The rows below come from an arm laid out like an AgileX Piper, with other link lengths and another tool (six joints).
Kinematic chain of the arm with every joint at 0, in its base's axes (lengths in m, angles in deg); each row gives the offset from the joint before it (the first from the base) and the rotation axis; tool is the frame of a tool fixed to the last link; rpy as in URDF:
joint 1: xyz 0 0 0.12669 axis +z
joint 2: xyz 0 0 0 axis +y
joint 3: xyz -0.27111 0 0.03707 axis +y
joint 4: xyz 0.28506 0 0.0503 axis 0.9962 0 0.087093
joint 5: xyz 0 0 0 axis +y
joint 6: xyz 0.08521 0 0.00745 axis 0.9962 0 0.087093
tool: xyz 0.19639 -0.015 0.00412 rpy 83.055 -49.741 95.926
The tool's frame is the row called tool.
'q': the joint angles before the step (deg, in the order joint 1, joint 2, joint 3, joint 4, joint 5, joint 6). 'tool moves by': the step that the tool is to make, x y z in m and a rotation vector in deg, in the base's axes. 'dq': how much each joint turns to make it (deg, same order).
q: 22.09 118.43 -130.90 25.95 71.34 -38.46
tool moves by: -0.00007 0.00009 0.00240 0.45 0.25 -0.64
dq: 0.00 -0.08 -0.24 0.00 0.00 0.90
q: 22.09 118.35 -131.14 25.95 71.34 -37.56
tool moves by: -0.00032 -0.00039 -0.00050 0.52 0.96 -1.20
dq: 0.00 0.01 -0.01 -0.09 0.01 1.65
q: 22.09 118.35 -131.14 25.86 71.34 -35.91
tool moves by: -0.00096 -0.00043 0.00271 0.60 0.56 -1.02
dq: 0.00 -0.30 0.00 -0.04 0.00 1.42
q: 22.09 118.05 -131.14 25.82 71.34 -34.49
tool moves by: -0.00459 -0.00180 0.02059 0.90 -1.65 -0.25
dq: 0.00 -2.02 -0.01 0.00 0.01 0.36
